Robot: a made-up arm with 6 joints.
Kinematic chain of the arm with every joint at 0, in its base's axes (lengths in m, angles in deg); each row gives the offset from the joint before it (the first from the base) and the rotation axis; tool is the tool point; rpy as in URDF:
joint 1: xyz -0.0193 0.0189 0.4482 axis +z
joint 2: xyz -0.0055 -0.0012 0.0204 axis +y
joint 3: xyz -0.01 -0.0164 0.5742 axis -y
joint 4: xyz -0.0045 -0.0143 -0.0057 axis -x
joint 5: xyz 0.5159 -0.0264 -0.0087 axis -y
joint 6: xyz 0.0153 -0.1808 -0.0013 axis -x
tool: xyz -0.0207 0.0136 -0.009 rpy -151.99 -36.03 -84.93
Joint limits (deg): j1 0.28..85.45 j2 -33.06..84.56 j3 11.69..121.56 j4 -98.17..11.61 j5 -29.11..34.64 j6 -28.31..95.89
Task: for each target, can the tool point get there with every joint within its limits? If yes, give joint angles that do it. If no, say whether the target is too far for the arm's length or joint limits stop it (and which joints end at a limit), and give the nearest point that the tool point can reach.
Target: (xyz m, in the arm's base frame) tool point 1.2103 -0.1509 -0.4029
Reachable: no: too far | nearest point 0.8687 -0.0776 0.0783 | short by 0.595 m
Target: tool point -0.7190 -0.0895 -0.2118
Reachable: no: joint limits stop it (at a limit: joint 1, joint 2, joint 3, joint 4, joint 6) | nearest point -0.0013 0.5267 -0.0195 | short by 0.965 m
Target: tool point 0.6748 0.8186 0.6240
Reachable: yes | joints 62.21 67.73 63.22 0.39 22.36 63.21
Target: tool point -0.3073 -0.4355 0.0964
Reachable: no: joint limits stop it (at a limit: joint 1, joint 2, joint 3, joint 5, joint 6) | nearest point 0.4978 -0.0997 -0.0051 | short by 0.878 m
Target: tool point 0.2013 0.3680 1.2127
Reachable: yes | joints 73.64 -10.77 30.12 -60.40 19.40 72.05
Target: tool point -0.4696 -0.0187 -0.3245
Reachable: no: joint limits stop it (at a limit: joint 1, joint 2, joint 3, joint 4, joint 5, joint 6) | nearest point -0.0009 0.5278 -0.0232 | short by 0.780 m
